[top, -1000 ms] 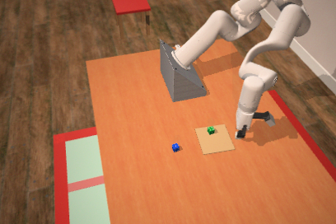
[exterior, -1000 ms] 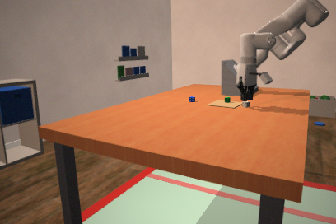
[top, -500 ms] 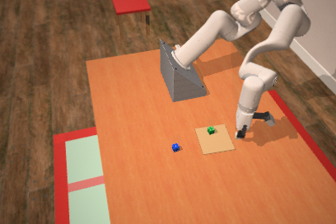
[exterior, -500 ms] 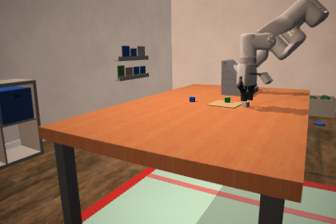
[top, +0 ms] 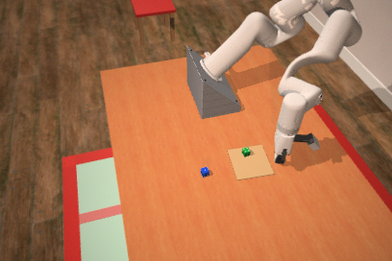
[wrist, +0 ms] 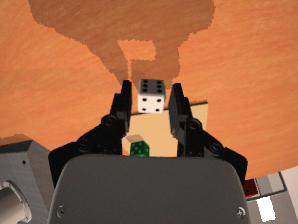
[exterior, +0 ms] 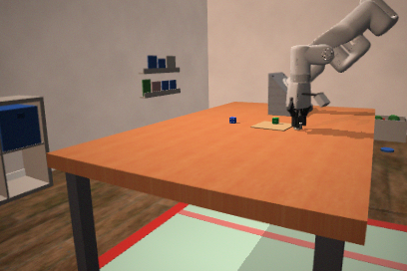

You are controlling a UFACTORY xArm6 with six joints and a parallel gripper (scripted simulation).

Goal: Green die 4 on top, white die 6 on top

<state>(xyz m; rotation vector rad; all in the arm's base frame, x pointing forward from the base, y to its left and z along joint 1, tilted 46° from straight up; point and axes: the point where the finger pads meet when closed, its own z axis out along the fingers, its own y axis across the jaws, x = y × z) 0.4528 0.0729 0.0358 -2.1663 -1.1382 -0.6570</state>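
Right now the white die is 20 mm below my hand. From my hand the other things lie so: tan mat 30 mm behind, 100 mm to the right, 30 mm below; green die 70 mm behind, 100 mm to the right, 20 mm below; blue die 50 mm behind, 280 mm to the right, 20 mm below.
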